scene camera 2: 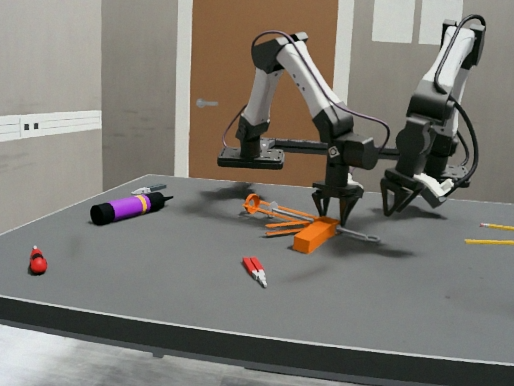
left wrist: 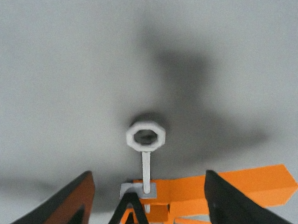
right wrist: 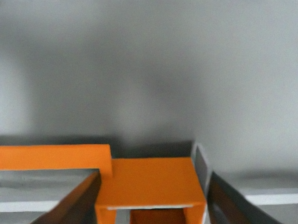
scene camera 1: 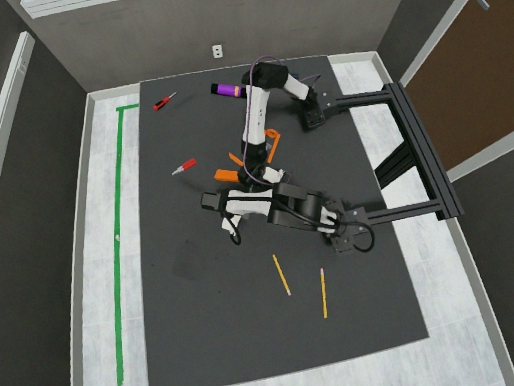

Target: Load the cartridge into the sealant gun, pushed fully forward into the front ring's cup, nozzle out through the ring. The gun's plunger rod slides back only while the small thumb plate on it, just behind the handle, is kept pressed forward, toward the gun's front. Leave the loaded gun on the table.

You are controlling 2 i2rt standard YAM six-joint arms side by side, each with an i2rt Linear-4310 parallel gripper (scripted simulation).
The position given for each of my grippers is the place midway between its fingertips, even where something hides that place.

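An orange sealant gun [scene camera 2: 310, 237] is visible to me, and I find the gun [right wrist: 152, 181] again from the wrist. As for my own grippers, I see my right gripper [scene camera 2: 332, 223] and [right wrist: 153, 180]. My left gripper [left wrist: 149, 179] is visible as well.
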